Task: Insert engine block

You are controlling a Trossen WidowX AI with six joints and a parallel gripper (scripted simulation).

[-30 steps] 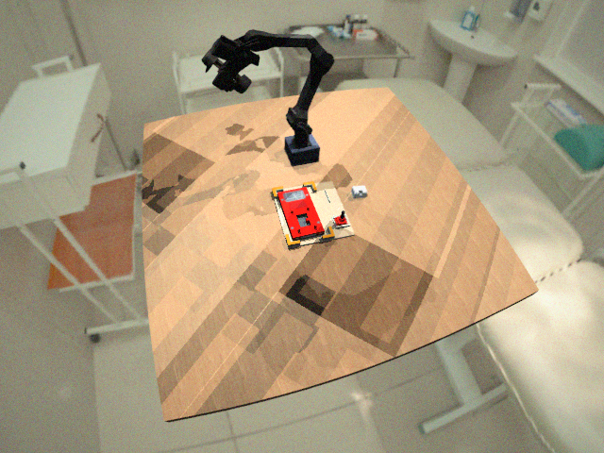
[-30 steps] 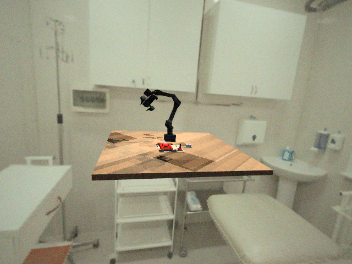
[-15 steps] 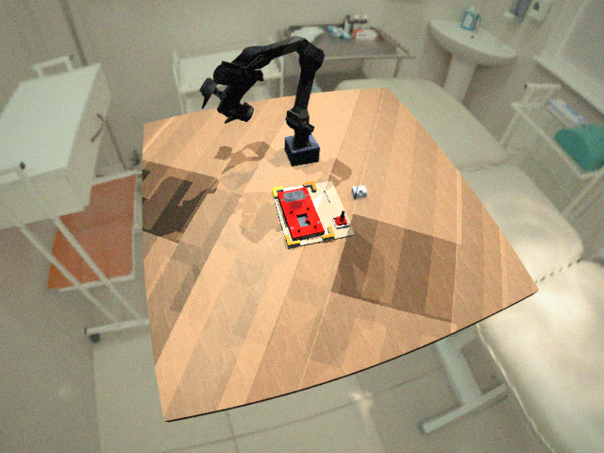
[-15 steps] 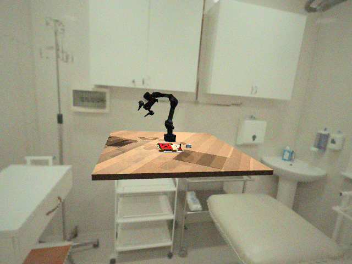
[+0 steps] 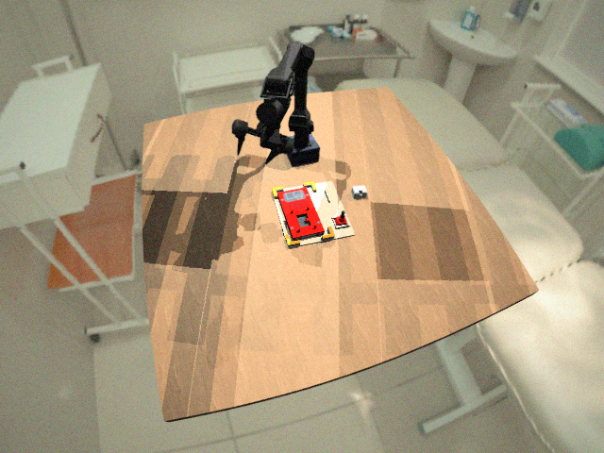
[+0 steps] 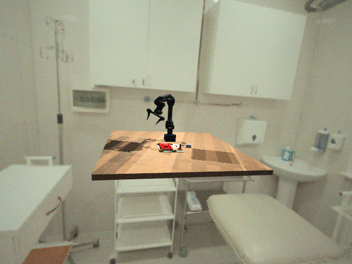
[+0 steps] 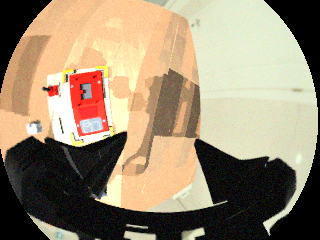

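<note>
The engine block is 1 cm ahead of my gripper tip, 38 cm to the left of it and 21 cm below it.
</note>
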